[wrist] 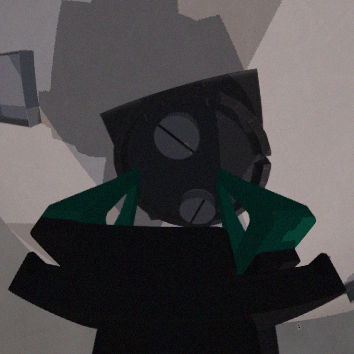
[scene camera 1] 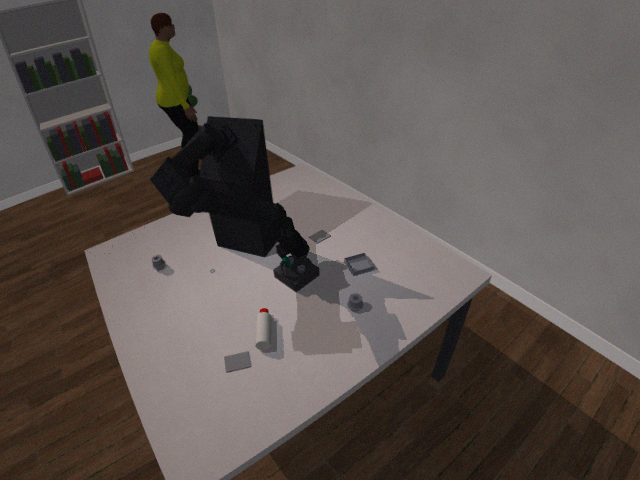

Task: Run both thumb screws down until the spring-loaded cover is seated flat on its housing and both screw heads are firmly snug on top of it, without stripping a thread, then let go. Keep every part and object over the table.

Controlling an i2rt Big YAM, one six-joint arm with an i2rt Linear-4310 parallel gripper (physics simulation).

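Pixels of known places: gripper, fingertip midpoint: (wrist: pixel 177 174) (scene camera 1: pixel 297 264); arm's base, origin of the base link: (scene camera 1: pixel 221 142).
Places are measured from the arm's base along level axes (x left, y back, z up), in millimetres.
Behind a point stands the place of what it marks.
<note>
The dark housing (scene camera 1: pixel 296 279) @(x -22, y -405, z -424 mm) (wrist: pixel 240 82) @(x -30, y -412, z -427 mm) stands on the table, with a round dark cover (wrist: pixel 145 175) @(x 56, y -357, z -415 mm) on top. One slotted grey screw head (wrist: pixel 176 136) @(x 19, y -389, z -403 mm) is farther from the gripper body in the wrist view. The second slotted screw head (wrist: pixel 197 207) @(x 16, y -328, z -401 mm) is nearer the gripper, toward the right fingertip. My gripper (wrist: pixel 177 174) @(x 27, y -356, z -410 mm) is open and empty, its green fingers over the cover, with the near screw head appearing between them. In the scene view the arm hides part of the cover. Whether the cover is flat on the housing cannot be told.
A grey tray (scene camera 1: pixel 346 265) @(x 191, y -465, z -457 mm) (wrist: pixel 30 85) @(x 185, y -478, z -459 mm) lies beside the housing. A grey knob-like part (scene camera 1: pixel 355 301) @(x 40, y -639, z -417 mm) stands in front of the tray, another (scene camera 1: pixel 158 261) @(x -358, y 91, z -422 mm) at the left. A white bottle (scene camera 1: pixel 263 330) @(x -258, y -511, z -418 mm) with a red cap, a grey plate (scene camera 1: pixel 237 361) @(x -378, y -518, z -464 mm) and a small ring lie on the table (scene camera 1: pixel 180 403) @(x -592, y -520, z -467 mm).
</note>
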